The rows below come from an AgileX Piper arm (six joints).
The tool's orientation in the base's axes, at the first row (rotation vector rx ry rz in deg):
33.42 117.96 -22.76
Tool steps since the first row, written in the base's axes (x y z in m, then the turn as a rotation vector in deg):
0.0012 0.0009 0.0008 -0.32 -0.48 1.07
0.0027 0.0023 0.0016 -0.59 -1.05 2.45
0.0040 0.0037 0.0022 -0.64 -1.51 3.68
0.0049 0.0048 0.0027 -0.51 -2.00 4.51
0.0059 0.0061 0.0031 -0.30 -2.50 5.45
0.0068 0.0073 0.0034 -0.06 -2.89 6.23
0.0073 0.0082 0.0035 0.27 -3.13 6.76
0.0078 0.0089 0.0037 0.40 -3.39 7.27
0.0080 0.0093 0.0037 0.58 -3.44 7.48
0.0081 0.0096 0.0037 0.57 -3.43 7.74
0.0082 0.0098 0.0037 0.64 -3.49 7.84
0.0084 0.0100 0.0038 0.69 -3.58 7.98
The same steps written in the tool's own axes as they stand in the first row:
-0.0010 0.0014 0.0000 -0.89 -0.63 -0.54
-0.0020 0.0033 -0.0001 -2.08 -1.32 -1.16
-0.0028 0.0052 -0.0002 -3.23 -1.80 -1.61
-0.0034 0.0066 -0.0003 -4.12 -2.18 -1.71
-0.0038 0.0082 -0.0005 -5.14 -2.53 -1.80
-0.0042 0.0096 -0.0006 -6.01 -2.76 -1.84
-0.0043 0.0107 -0.0007 -6.68 -2.81 -1.77
-0.0045 0.0115 -0.0008 -7.23 -2.98 -1.81
-0.0045 0.0120 -0.0009 -7.51 -2.93 -1.77
-0.0045 0.0123 -0.0010 -7.72 -2.94 -1.92
-0.0045 0.0125 -0.0010 -7.86 -2.96 -1.89
-0.0046 0.0128 -0.0010 -8.02 -3.02 -1.88

